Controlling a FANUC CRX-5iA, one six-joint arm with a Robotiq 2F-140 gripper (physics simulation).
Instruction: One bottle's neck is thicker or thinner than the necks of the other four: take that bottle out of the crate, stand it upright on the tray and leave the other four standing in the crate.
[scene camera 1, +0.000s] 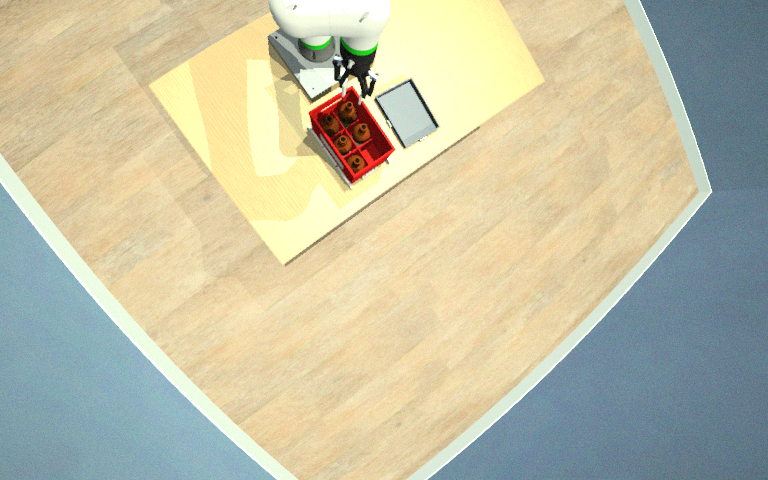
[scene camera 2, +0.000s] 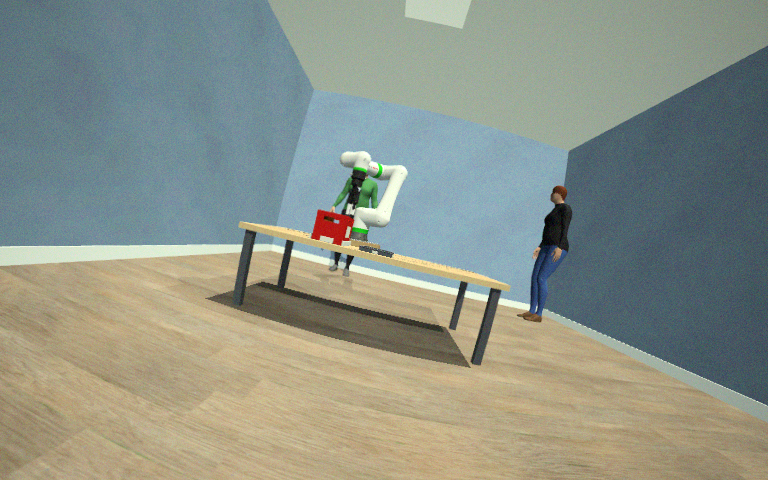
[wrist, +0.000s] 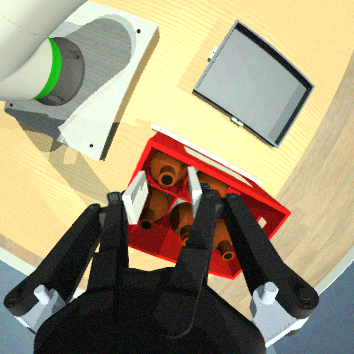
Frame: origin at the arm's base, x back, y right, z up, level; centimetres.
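Seen in the pictures: gripper, fingertip midpoint: (scene camera 1: 352, 97) (scene camera 2: 349, 214) (wrist: 166, 179); arm's base, origin of the base link: (scene camera 1: 317, 45) (scene camera 2: 357, 240) (wrist: 55, 72).
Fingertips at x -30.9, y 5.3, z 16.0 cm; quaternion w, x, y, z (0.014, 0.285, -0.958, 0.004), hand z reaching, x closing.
Note:
Offsets run from my fingertips to a thing's top centre. Level surfaces: height alone.
The red crate {dx -9.4, dy +5.9, dz -2.5 cm} (scene camera 1: 372, 165) (scene camera 2: 332, 227) (wrist: 155, 247) stands on the table with five brown bottles upright in it. One bottle {dx -0.5, dy +1.3, dz -3.7 cm} (scene camera 1: 347, 111) (wrist: 166, 167) stands in the corner nearest the arm's base, on the tray side; its mouth looks slightly wider in the wrist view, but neck differences are hard to tell. The others {dx -1.1, dy +10.3, dz -3.7 cm} (scene camera 1: 329, 123) {dx -9.8, dy +1.4, dz -3.7 cm} (scene camera 1: 361, 133) {dx -9.6, dy +10.4, dz -3.7 cm} (scene camera 1: 342, 143) {dx -18.7, dy +10.4, dz -3.7 cm} (scene camera 1: 356, 164) fill further compartments; one compartment is empty. The grey tray {dx -10.9, dy -23.9, dz -17.4 cm} (scene camera 1: 406, 110) (scene camera 2: 376, 251) (wrist: 250, 80) lies beside the crate, empty. My gripper (scene camera 1: 352, 97) (wrist: 166, 179) is partly open and empty, above the crate's base-side end.
The arm's base plate (scene camera 1: 314, 87) (wrist: 107, 112) is close to the crate's near end. The table {dz -20.0 cm} (scene camera 1: 237, 198) (scene camera 2: 441, 270) has an edge beyond the crate and tray. A person in green (scene camera 2: 370, 192) stands behind the arm; a person in black (scene camera 2: 556, 226) stands by the right wall.

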